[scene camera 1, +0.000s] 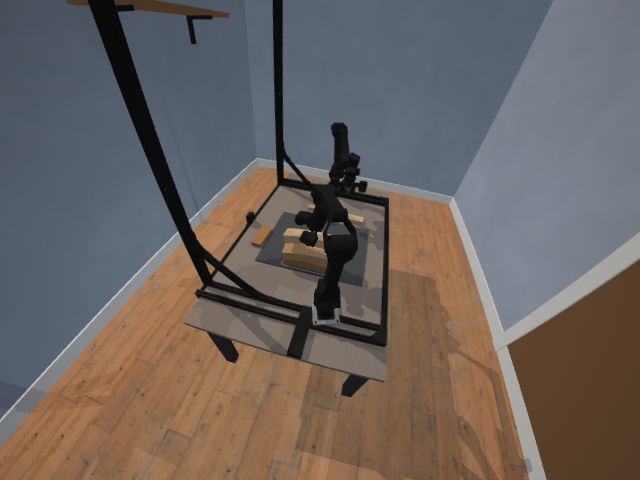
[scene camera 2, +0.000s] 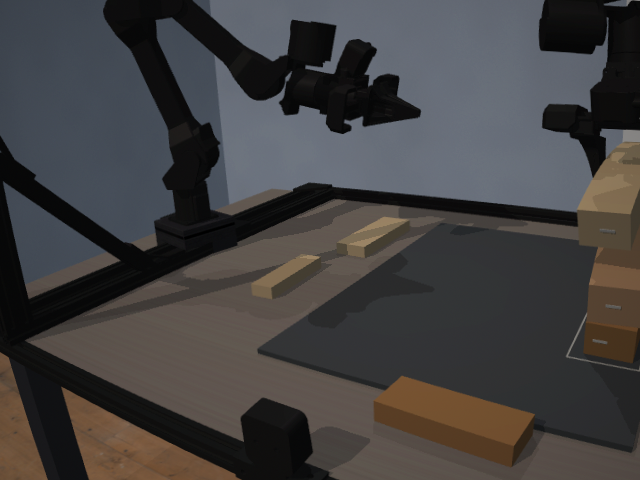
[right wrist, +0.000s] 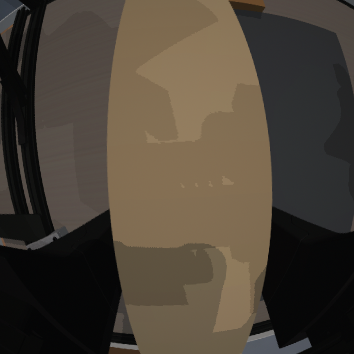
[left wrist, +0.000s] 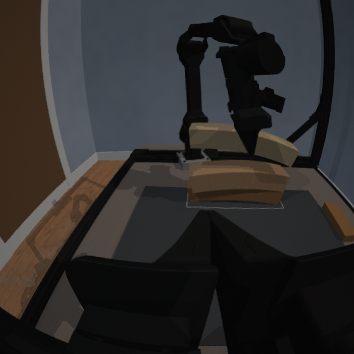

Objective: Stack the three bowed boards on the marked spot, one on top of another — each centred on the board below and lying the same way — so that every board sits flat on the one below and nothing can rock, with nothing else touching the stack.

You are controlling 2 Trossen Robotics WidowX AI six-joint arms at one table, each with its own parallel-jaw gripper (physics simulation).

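Frame: origin at the left arm's base, x ahead, y left, z up, level; centimetres.
Seen in the pictures: left gripper, fingertip midpoint: (scene camera 1: 347, 196) (scene camera 2: 419, 113) (left wrist: 205, 217); right gripper, fingertip midpoint: (right wrist: 185, 203) (left wrist: 249, 148); left arm's base at its link origin: (scene camera 2: 193, 218); right arm's base at its link origin: (scene camera 1: 325, 311) (left wrist: 192, 155).
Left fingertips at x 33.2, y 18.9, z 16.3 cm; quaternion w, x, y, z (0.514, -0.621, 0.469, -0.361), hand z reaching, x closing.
Observation:
Offsets run from my left fingertips to a thing's top centre. "spot": to the spot under its first point. Level surfaces: height alone.
The pale bowed board @(dx +31.1, dy -2.2, dz -2.2 cm) (scene camera 1: 296, 236) (scene camera 2: 604, 227) (left wrist: 215, 137) (right wrist: 190, 165) hangs above the tan board, a narrow gap between them; in the left wrist view its right end looks lower. My right gripper (left wrist: 249, 149) (right wrist: 185, 203) is shut on it near its middle. The tan bowed board @(dx +32.0, dy -2.8, dz -11.3 cm) (scene camera 1: 297, 251) (scene camera 2: 612, 291) (left wrist: 235, 176) lies on the orange-brown bowed board @(dx +32.3, dy -1.7, dz -15.8 cm) (scene camera 2: 602, 341) (left wrist: 235, 196), which lies inside the white outline @(spot: dx +29.8, dy -10.5, dz -20.9 cm) (scene camera 2: 576, 335) (left wrist: 235, 207). Both run the same way. My left gripper (scene camera 2: 419, 112) (left wrist: 205, 217) is shut and empty, raised away from the stack.
An orange block @(dx +28.2, dy -31.8, dz -19.4 cm) (scene camera 1: 262, 236) (scene camera 2: 449, 413) (left wrist: 339, 221) lies by the edge of the dark mat @(dz -20.9 cm) (scene camera 1: 356, 258) (scene camera 2: 465, 330). Small pale blocks @(dx -9.2, dy -18.6, dz -19.8 cm) (scene camera 2: 286, 275) @(dx -11.0, dy +1.5, dz -19.7 cm) (scene camera 2: 379, 236) lie on the table beyond the mat. A black frame surrounds the table; a black box (scene camera 2: 276, 431) stands at its edge.

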